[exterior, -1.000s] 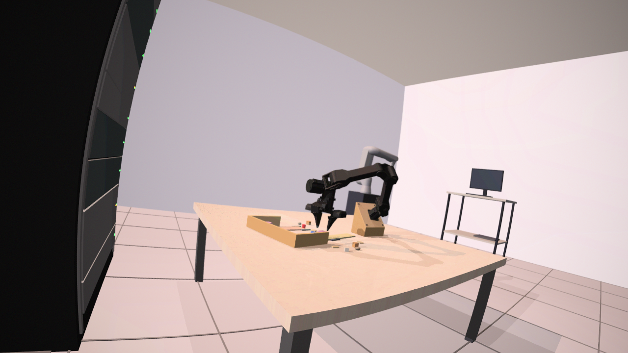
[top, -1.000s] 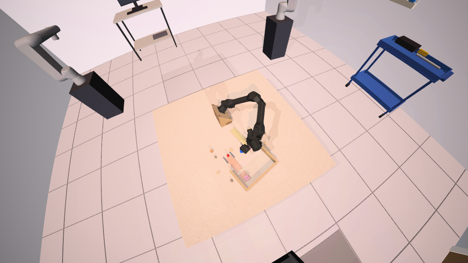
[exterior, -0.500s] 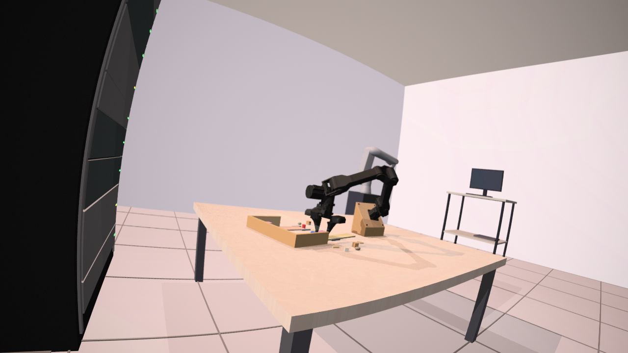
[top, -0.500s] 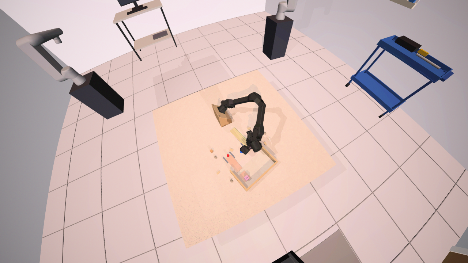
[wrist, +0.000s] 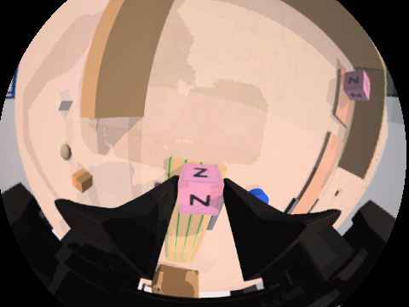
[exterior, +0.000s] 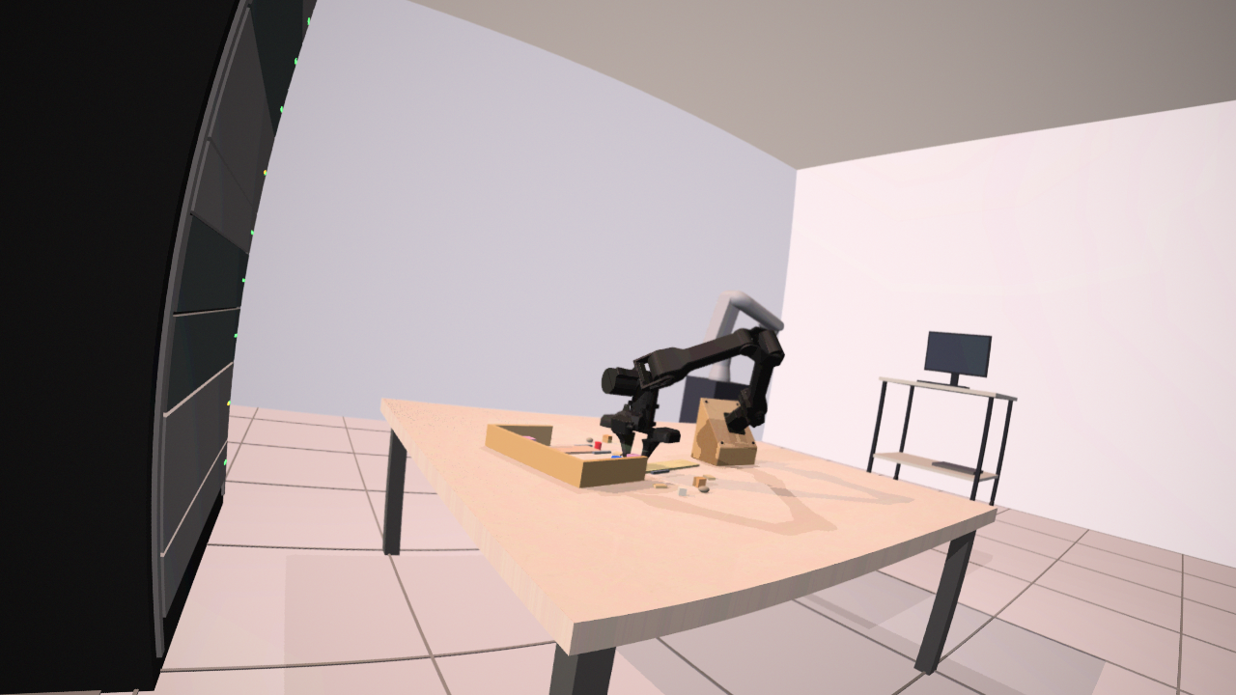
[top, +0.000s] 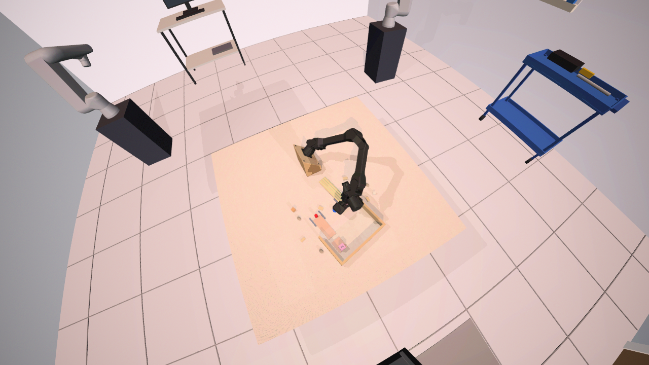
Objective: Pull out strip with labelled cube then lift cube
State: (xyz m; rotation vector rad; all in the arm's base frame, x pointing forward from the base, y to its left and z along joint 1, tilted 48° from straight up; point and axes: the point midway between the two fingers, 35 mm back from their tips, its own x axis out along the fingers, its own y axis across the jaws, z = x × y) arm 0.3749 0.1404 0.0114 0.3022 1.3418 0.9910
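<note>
The blue disc is 70 mm to the right of my gripper tip and 10 mm below it. The rest, counted from my gripper tip: red piece (10 mm behind, 190 mm to the right).
</note>
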